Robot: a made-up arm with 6 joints. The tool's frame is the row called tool.
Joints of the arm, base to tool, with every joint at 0 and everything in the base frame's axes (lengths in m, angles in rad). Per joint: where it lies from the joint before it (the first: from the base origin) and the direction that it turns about. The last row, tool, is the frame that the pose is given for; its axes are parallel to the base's.
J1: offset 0.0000 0.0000 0.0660 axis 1 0 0
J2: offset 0.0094 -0.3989 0.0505 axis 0 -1 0
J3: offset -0.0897 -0.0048 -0.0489 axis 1 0 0
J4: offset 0.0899 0.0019 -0.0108 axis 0 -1 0
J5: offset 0.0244 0.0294 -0.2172 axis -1 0 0
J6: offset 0.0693 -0.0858 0.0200 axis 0 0 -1
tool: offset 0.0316 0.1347 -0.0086
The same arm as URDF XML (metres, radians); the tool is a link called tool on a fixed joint. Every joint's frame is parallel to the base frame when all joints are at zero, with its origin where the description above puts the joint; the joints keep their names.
<robot name="arm">
  <joint name="tool_fixed" type="fixed">
    <parent link="link6"/>
    <child link="tool"/>
    <origin xyz="0.0316 0.1347 -0.0086" rpy="0 0 0"/>
  </joint>
  <joint name="J6" type="continuous">
    <parent link="link5"/>
    <child link="link6"/>
    <origin xyz="0.0693 -0.0858 0.02" rpy="0 0 0"/>
    <axis xyz="0 0 -1"/>
  </joint>
  <joint name="J5" type="continuous">
    <parent link="link4"/>
    <child link="link5"/>
    <origin xyz="0.0244 0.0294 -0.2172" rpy="0 0 0"/>
    <axis xyz="-1 0 0"/>
  </joint>
  <joint name="J4" type="continuous">
    <parent link="link3"/>
    <child link="link4"/>
    <origin xyz="0.0899 0.0019 -0.0108" rpy="0 0 0"/>
    <axis xyz="0 -1 0"/>
  </joint>
  <joint name="J3" type="continuous">
    <parent link="link2"/>
    <child link="link3"/>
    <origin xyz="-0.0897 -0.0048 -0.0489" rpy="0 0 0"/>
    <axis xyz="1 0 0"/>
  </joint>
  <joint name="J2" type="continuous">
    <parent link="link1"/>
    <child link="link2"/>
    <origin xyz="0.0094 -0.3989 0.0505" rpy="0 0 0"/>
    <axis xyz="0 -1 0"/>
  </joint>
  <joint name="J1" type="continuous">
    <parent link="base_link"/>
    <child link="link1"/>
    <origin xyz="0 0 0.066" rpy="0 0 0"/>
    <axis xyz="1 0 0"/>
  </joint>
  <link name="base_link"/>
  <link name="link1"/>
  <link name="link2"/>
  <link name="link3"/>
  <link name="link4"/>
  <link name="link5"/>
  <link name="link6"/>
  <link name="tool"/>
</robot>

